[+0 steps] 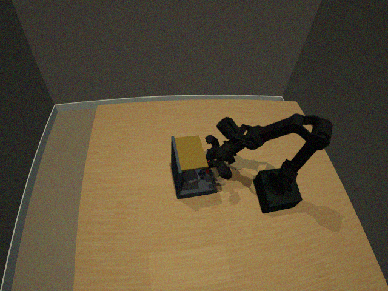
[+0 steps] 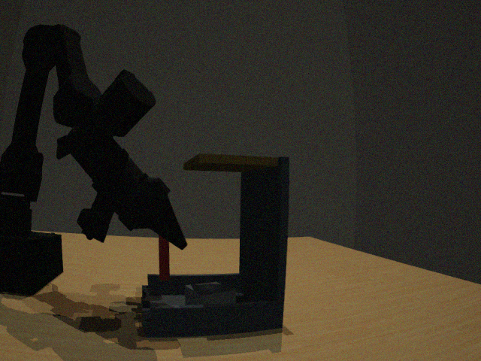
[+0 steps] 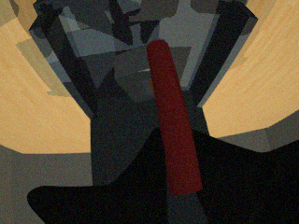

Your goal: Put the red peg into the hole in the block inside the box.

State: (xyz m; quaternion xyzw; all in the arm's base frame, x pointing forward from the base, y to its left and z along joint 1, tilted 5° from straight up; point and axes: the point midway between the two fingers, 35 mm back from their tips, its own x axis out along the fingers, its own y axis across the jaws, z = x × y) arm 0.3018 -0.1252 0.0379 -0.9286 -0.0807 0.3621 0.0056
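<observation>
My gripper tip is 10 cm short of the back wall, 1 cm to the right of it and 1 cm below it. Round my gripper tip: red peg (3 cm behind, 1 cm below); then yellow roof (11 cm above, 5 cm ahead).
</observation>
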